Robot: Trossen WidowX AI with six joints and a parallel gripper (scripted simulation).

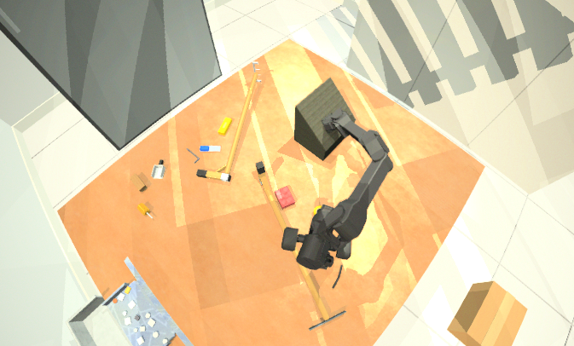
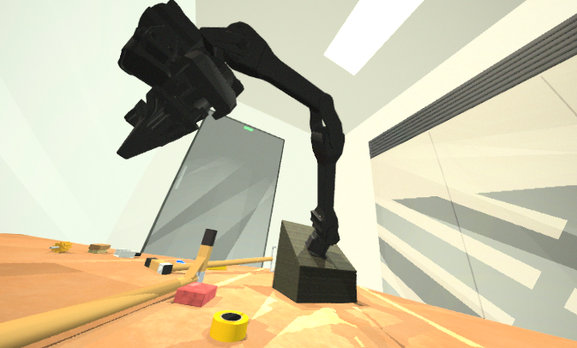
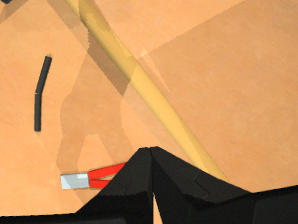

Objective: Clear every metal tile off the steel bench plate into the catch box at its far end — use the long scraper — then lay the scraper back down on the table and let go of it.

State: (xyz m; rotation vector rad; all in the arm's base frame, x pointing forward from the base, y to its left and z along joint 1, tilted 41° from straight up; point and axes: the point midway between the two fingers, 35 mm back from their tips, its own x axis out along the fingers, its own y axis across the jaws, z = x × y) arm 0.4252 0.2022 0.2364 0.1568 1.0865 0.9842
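The red clip is 18 cm below my gripper tip and 9 cm behind it. The rest, counted from my gripper tip: long scraper (12 cm below, 9 cm to the right); then yellow tape roll (17 cm below, 16 cm behind, 10 cm to the right); then black strip (17 cm below, 11 cm to the left, 4 cm behind).
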